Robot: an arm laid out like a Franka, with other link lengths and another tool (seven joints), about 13 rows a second.
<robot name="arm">
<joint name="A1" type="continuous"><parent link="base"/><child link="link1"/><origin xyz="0 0 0.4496"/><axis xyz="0 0 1"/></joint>
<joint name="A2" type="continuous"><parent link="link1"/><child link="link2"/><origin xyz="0 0 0" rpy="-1.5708 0 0"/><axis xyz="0 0 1"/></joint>
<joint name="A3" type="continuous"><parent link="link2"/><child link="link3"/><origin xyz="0 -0.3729 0" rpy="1.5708 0 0"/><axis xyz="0 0 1"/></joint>
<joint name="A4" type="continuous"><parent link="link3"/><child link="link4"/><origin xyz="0.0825 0 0" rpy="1.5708 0 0"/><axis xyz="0 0 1"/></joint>
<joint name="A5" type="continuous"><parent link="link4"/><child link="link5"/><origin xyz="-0.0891 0.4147 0" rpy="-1.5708 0 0"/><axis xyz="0 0 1"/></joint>
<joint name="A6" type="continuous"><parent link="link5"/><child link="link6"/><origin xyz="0 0 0" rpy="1.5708 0 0"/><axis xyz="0 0 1"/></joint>
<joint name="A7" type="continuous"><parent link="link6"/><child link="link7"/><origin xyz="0.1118 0 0" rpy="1.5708 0 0"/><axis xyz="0 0 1"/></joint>
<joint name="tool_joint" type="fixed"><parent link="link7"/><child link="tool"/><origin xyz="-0.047 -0.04 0.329" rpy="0 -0.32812 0.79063"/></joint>
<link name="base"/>
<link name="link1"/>
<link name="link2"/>
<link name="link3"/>
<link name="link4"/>
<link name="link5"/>
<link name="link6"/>
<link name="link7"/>
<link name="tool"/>
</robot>
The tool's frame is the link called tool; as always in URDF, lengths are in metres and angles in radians. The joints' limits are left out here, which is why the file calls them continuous.
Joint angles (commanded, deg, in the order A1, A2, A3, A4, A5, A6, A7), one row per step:
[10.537 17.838 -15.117 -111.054 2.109 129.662 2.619]
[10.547 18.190 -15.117 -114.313 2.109 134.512 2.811]
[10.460 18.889 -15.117 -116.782 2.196 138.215 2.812]
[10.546 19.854 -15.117 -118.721 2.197 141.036 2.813]
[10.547 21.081 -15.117 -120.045 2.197 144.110 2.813]
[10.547 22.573 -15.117 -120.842 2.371 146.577 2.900]
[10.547 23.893 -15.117 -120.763 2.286 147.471 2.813]
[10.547 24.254 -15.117 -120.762 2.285 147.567 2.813]
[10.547 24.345 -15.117 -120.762 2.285 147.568 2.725]
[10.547 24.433 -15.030 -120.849 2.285 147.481 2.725]
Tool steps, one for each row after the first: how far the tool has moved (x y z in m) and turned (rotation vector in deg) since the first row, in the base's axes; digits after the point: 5 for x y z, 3 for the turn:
[-0.00338 -0.00220 -0.02296 -0.281 -1.247 -0.190]
[-0.00853 -0.00506 -0.04436 -0.525 -1.795 -0.334]
[-0.01564 -0.00611 -0.06532 -0.835 -1.724 -0.243]
[-0.01716 -0.00846 -0.08368 -1.258 -2.257 -0.157]
[-0.01841 -0.01040 -0.10158 -1.600 -2.474 -0.274]
[-0.01931 -0.01222 -0.11379 -1.980 -2.129 -0.028]
[-0.02062 -0.01261 -0.11749 -2.055 -1.871 -0.013]
[-0.02116 -0.01276 -0.11846 -2.075 -1.776 0.077]
[-0.02304 -0.01177 -0.12021 -2.042 -1.512 0.143]

